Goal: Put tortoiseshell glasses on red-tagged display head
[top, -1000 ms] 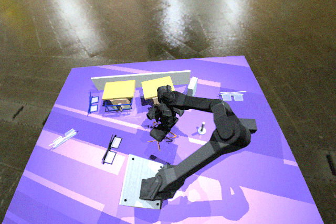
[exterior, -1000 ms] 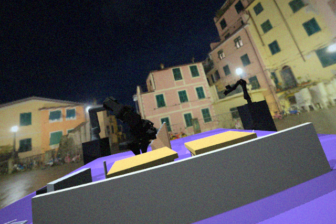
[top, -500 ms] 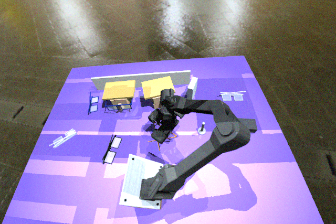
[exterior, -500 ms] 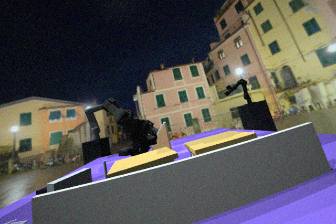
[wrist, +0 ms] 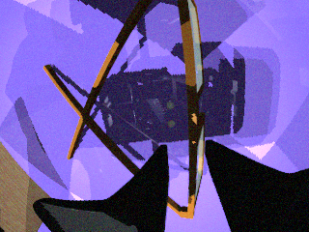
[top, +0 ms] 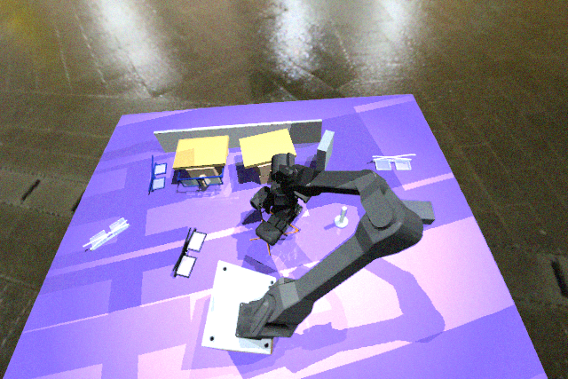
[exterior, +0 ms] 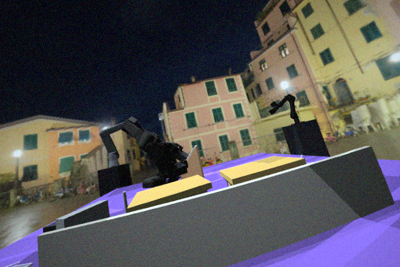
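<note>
Now: the white disc 20 mm ahead of my gripper tip, 160 mm to the right of it and 10 mm above it. Round my gripper tip: display head 180 mm ahead, 280 mm to the left, 40 mm above; dark box 60 mm ahead, 350 mm to the right; white block 260 mm ahead, 120 mm to the right, 40 mm above.
</note>
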